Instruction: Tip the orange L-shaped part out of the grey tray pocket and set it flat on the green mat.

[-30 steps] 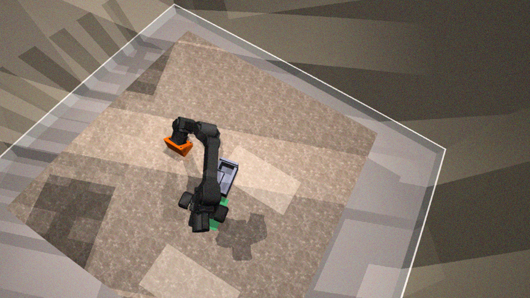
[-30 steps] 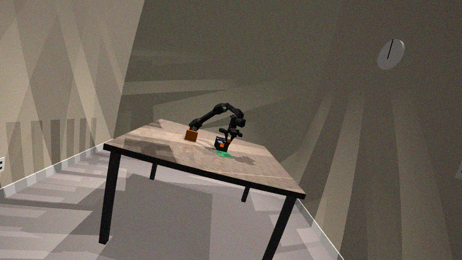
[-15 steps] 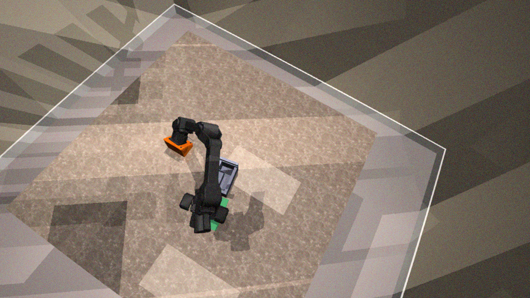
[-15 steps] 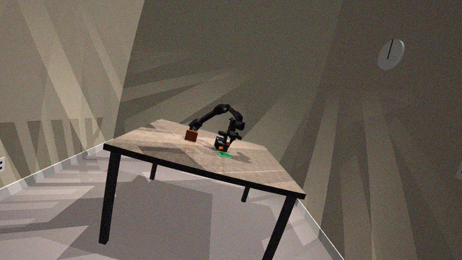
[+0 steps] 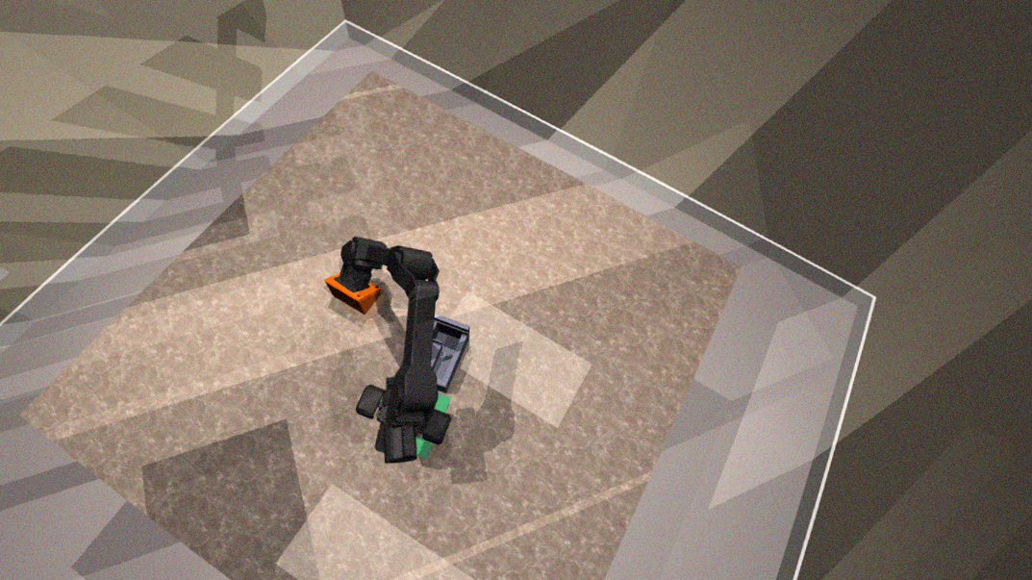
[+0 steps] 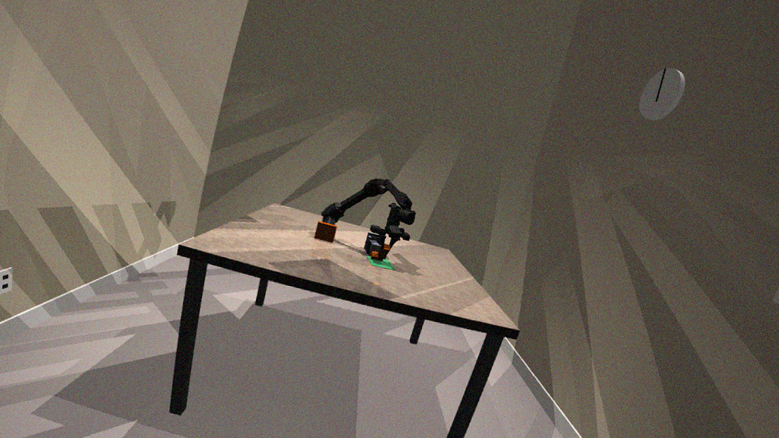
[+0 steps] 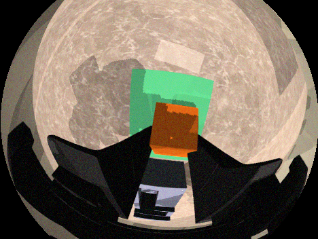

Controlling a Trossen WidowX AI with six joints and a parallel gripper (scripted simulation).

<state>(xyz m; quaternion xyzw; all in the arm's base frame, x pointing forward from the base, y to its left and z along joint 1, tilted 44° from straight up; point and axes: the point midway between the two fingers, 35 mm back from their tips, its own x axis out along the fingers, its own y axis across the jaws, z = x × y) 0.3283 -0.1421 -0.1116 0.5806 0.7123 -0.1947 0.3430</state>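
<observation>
Right now the orange L-shaped part is 20 mm behind my gripper tip, 30 mm to the left of it and 30 mm below it. The rest, counted from my gripper tip: green mat 20 mm to the left, 90 mm below.
</observation>
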